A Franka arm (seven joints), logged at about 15 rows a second.
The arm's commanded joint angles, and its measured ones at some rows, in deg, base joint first. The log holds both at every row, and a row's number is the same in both.
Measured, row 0:
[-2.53, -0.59, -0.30, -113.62, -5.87, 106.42, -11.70]
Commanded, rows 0 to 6:
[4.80, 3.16, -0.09, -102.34, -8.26, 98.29, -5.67]
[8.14, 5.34, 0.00, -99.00, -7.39, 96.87, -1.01]
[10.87, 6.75, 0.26, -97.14, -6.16, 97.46, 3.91]
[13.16, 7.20, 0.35, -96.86, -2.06, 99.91, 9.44]
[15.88, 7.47, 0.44, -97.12, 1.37, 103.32, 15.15]
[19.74, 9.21, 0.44, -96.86, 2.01, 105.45, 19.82]
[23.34, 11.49, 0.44, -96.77, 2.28, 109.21, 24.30]
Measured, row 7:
[18.65, 6.88, 0.72, -98.87, 0.49, 105.16, 17.11]
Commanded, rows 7 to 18:
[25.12, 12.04, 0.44, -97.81, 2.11, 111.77, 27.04]
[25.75, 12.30, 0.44, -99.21, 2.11, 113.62, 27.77]
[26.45, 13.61, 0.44, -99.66, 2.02, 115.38, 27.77]
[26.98, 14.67, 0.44, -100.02, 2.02, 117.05, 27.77]
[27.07, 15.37, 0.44, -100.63, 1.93, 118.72, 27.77]
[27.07, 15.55, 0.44, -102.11, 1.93, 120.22, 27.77]
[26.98, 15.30, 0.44, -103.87, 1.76, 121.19, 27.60]
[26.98, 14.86, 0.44, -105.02, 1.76, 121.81, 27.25]
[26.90, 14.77, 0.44, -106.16, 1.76, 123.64, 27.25]
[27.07, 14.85, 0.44, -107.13, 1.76, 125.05, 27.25]
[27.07, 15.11, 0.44, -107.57, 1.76, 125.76, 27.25]
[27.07, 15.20, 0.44, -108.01, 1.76, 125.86, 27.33]
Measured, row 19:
[27.41, 16.58, 0.20, -105.33, 0.98, 124.11, 28.00]
